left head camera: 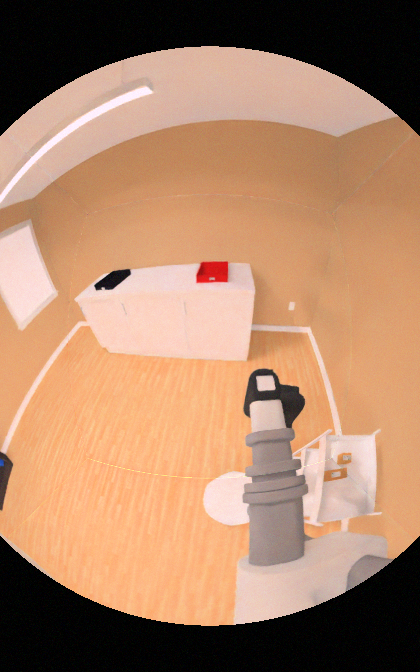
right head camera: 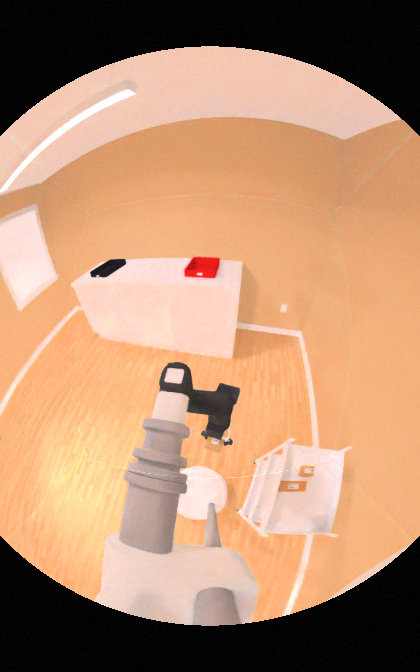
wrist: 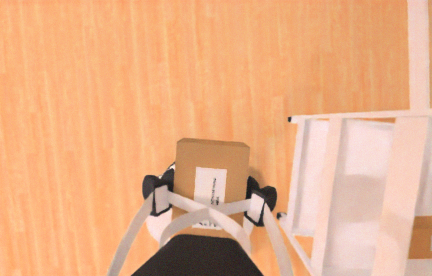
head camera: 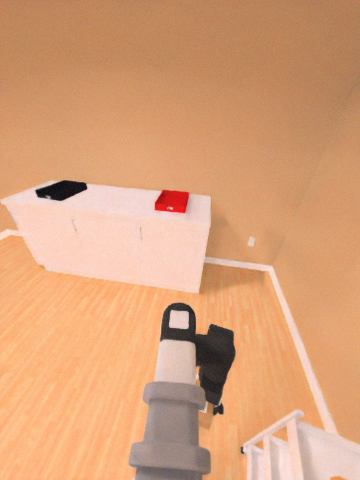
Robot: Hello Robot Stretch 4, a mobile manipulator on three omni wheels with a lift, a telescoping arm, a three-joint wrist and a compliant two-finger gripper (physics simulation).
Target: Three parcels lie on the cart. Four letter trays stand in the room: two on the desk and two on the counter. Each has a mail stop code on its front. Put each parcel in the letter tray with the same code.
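Places are measured from the robot's base along level axes (x left, y back, z up), in metres.
Where they show: gripper, fingertip midpoint: [wrist: 209,187].
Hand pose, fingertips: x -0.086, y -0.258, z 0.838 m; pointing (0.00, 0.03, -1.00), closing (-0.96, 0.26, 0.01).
Observation:
Each offset is from my fingertips to the top centre of the thing.
My gripper [wrist: 209,187] [right head camera: 216,441] is shut on a brown parcel @[dx +0.000, dy +0.000, dz +0.037 m] [wrist: 235,165] [right head camera: 214,446] with a white label, held over the floor left of the cart. Its code is not legible. Two other parcels lie on the white cart [wrist: 390,200] [right head camera: 320,515] [left head camera: 370,480]: a small parcel [left head camera: 342,458] [right head camera: 305,471] and a longer parcel [left head camera: 331,474] [right head camera: 285,486]. A red letter tray @[dx +0.208, dy -1.358, dz +0.107 m] [head camera: 172,201] [left head camera: 213,271] [right head camera: 202,267] stands at the counter's right, a black letter tray @[dx +1.271, dy -1.441, dz +0.109 m] [head camera: 62,190] [left head camera: 113,279] [right head camera: 108,268] at its left. Their front codes are too small to read.
The white counter [head camera: 120,250] [left head camera: 150,325] [right head camera: 155,310] stands against the far wall, beyond the arm. The robot's round white base part [left head camera: 225,500] [right head camera: 202,492] shows below the arm. A dark object [left head camera: 4,482] shows at the left edge in the left head view. The desk is not identifiable.

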